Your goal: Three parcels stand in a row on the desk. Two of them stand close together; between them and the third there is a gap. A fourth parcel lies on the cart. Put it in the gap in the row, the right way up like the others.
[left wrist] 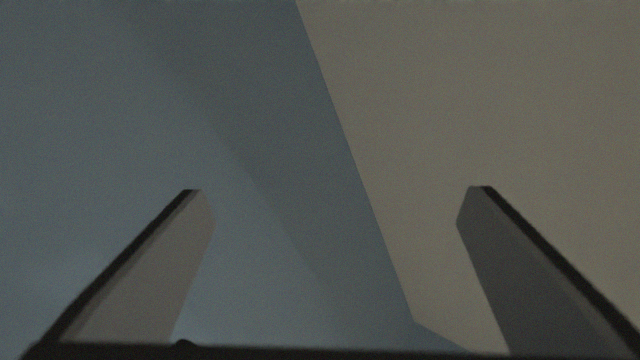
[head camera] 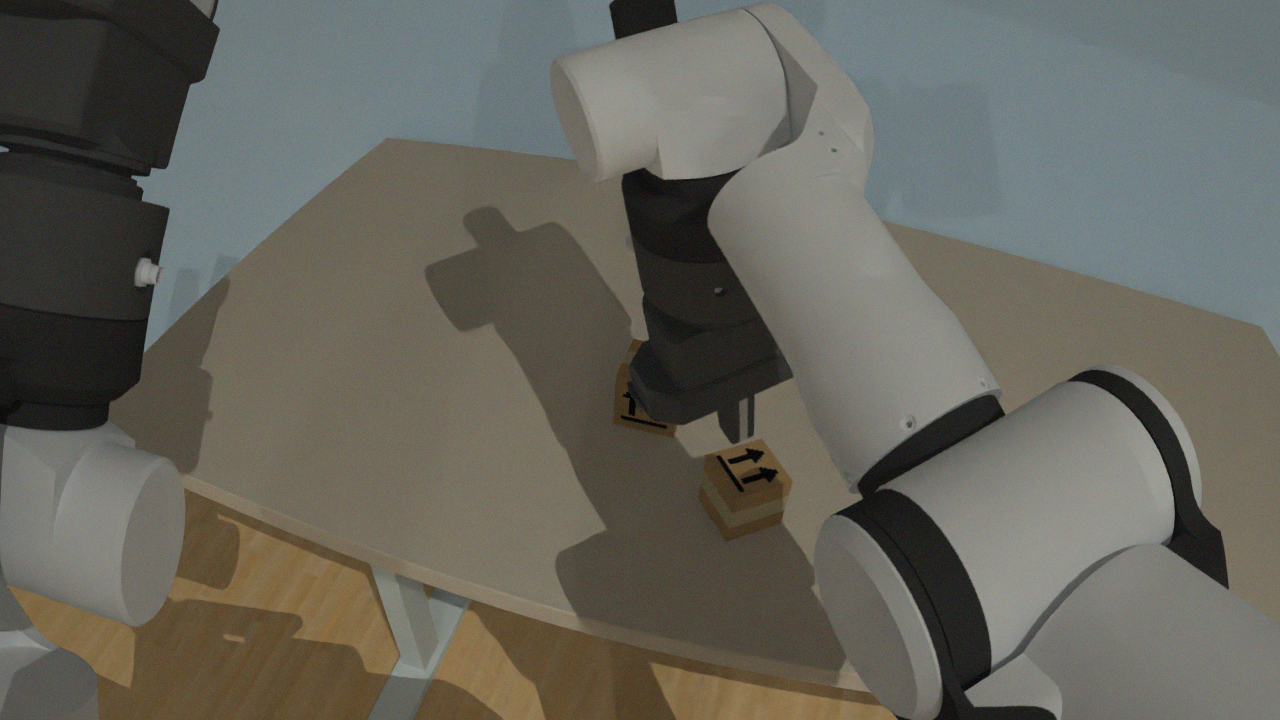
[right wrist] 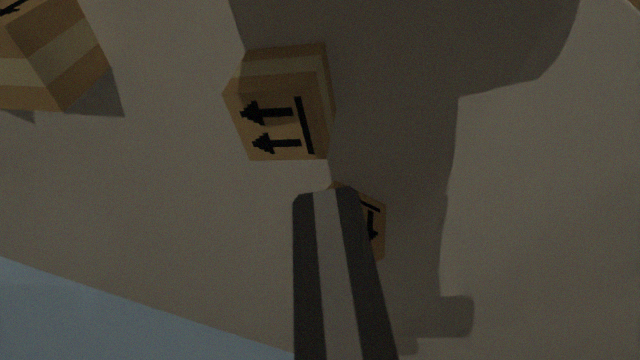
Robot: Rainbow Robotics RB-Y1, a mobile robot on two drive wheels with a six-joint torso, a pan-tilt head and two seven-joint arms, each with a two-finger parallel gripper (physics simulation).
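Places are measured from the robot's base along level axes (x ahead, y left, z up), in centimetres.
Pixels of known places: left gripper, fingertip midpoint: [left wrist: 331, 205]; right gripper, fingertip midpoint: [head camera: 737, 431] [right wrist: 328, 211].
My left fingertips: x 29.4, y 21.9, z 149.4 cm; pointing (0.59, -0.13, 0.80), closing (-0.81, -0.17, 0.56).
Observation:
For each thing: its top centre in the pictures, then the offset to it from my left fingertips. "spot": a spot on its surface instead. Level surfaces: height alone.
- beige desk top, surface height: dz -54.4 cm
- third parcel, surface spot: [right wrist: 60, 60] spot: dx +21.6, dy -43.5, dz -50.6 cm
- desk leg, surface spot: [head camera: 407, 617] spot: dx +49.2, dy +19.7, dz -126.4 cm
- wooden floor, surface height: dz -149.4 cm
One parcel [head camera: 742, 490] [right wrist: 285, 115] lies on the beige desk top [head camera: 340, 385] [right wrist: 150, 215] with its double-arrow face up, the arrows pointing right in the head view. Another parcel [head camera: 628, 413] [right wrist: 378, 225] stands behind it and to its left in the head view, arrows up, partly hidden by my right gripper. Part of a third parcel [right wrist: 60, 60] shows at the upper left of the right wrist view. My right gripper [head camera: 738, 438] [right wrist: 328, 211] is shut and empty, above the desk just behind the lying parcel. My left gripper [left wrist: 331, 205] is open and empty. The cart does not show.
My right arm [head camera: 859, 295] crosses the desk's right half and hides part of it. My left arm [head camera: 71, 268] is at the left edge of the head view. A desk leg [head camera: 407, 617] shows below the front edge, above the wooden floor [head camera: 295, 644].

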